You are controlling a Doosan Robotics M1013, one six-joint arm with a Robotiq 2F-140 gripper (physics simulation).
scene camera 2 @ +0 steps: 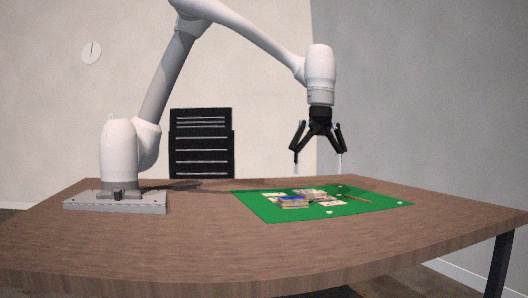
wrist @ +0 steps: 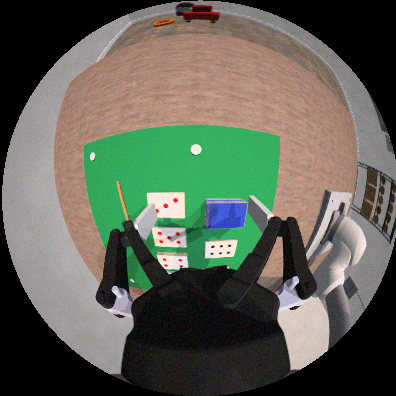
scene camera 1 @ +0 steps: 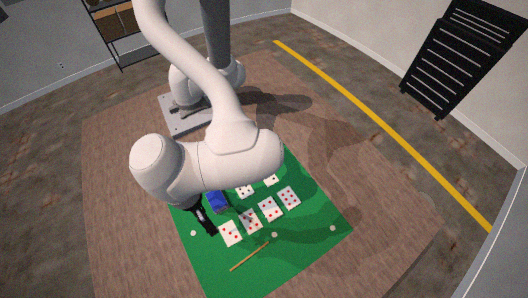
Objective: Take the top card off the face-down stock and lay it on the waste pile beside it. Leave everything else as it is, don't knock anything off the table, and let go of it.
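Places are measured from the arm's base along level axes (x back, y right, z up), in centimetres.
Pixels of known places: gripper, fingertip midpoint: (scene camera 2: 318, 174) (wrist: 201, 207); arm's base at its link origin: (scene camera 2: 120, 196) (wrist: 333, 224) (scene camera 1: 191, 104).
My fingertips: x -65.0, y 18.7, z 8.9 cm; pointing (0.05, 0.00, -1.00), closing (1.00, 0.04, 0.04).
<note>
For each thing: its top centre in the pictures, then the offset to it from my fingertips. Level surfaces: height alone.
- face-down stock at its top centre: (wrist: 227, 215) (scene camera 2: 292, 197) (scene camera 1: 216, 199) dz -8.1, dx +6.0, dy -6.0 cm
- face-up card with six black pips, top centre: (wrist: 220, 249) (scene camera 1: 243, 187) dz -10.4, dx +5.4, dy -18.1 cm
- three at its top centre: (wrist: 165, 205) (scene camera 2: 332, 202) (scene camera 1: 230, 233) dz -10.7, dx -8.0, dy -3.8 cm
- five at its top centre: (wrist: 168, 237) (scene camera 2: 322, 198) (scene camera 1: 250, 221) dz -10.4, dx -8.4, dy -13.0 cm
- two at its top centre: (scene camera 1: 267, 175) dz -10.7, dx +4.2, dy -30.0 cm
- thin stick at its top centre: (wrist: 125, 213) (scene camera 2: 357, 197) (scene camera 1: 249, 256) dz -10.4, dx -19.4, dy -5.5 cm
- mat at its surface level: dz -11.0 cm
The face-down stock (scene camera 1: 217, 201) (scene camera 2: 293, 199) (wrist: 226, 215) is a low stack with a blue top card, lying on the green mat. Beside it lies a face-up card with six black pips (scene camera 1: 244, 191) (wrist: 221, 249); the frames do not label which cards are the waste pile. My gripper (scene camera 2: 318, 169) (wrist: 201, 207) is open and empty, pointing down above the mat, higher than the stock. In the wrist view the stock shows between the fingers, nearer the right one. In scene camera 1 the arm partly covers the gripper.
Face-up cards with red pips, including a three (scene camera 1: 230, 233) (scene camera 2: 332, 203) and a five (scene camera 1: 250, 221), form a row. A two (scene camera 1: 271, 180) lies partly behind the arm. A thin stick (scene camera 1: 249, 256) (scene camera 2: 357, 199) and white discs, one (scene camera 1: 193, 233) (wrist: 196, 149) near the three, rest on the mat (scene camera 1: 215, 270).
</note>
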